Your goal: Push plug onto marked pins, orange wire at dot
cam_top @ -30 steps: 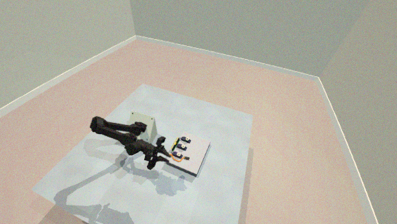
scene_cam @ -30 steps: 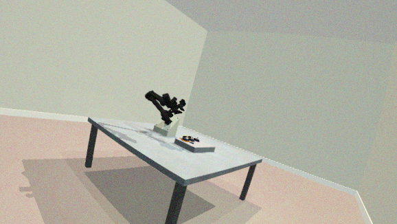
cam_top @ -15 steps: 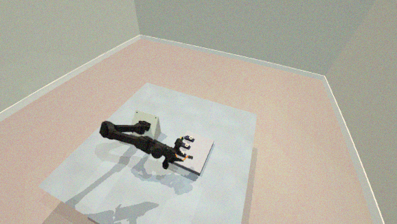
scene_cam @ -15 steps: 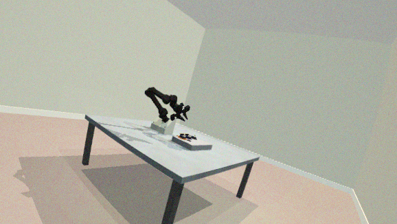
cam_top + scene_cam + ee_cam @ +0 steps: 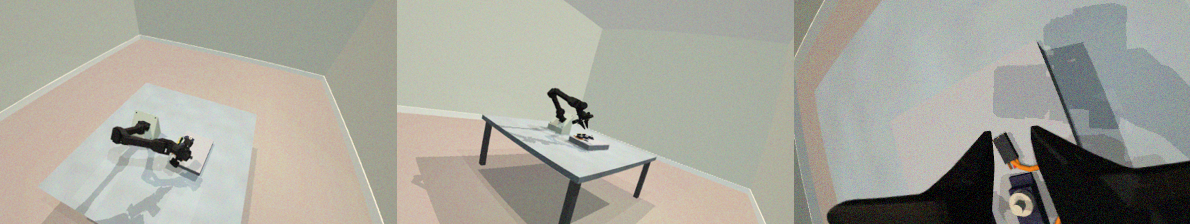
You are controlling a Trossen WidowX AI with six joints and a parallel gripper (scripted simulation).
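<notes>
My gripper tip is now 14 cm past the yellow patch, 13 cm to the right of it and 9 cm above it. From my gripper tip the other things lie so: black pin header (14 cm behind, 13 cm to the left, 10 cm below); then holder plate (2 cm ahead, 13 cm to the left, 14 cm below); then green strip (14 cm behind, 13 cm to the left, 11 cm below).
</notes>
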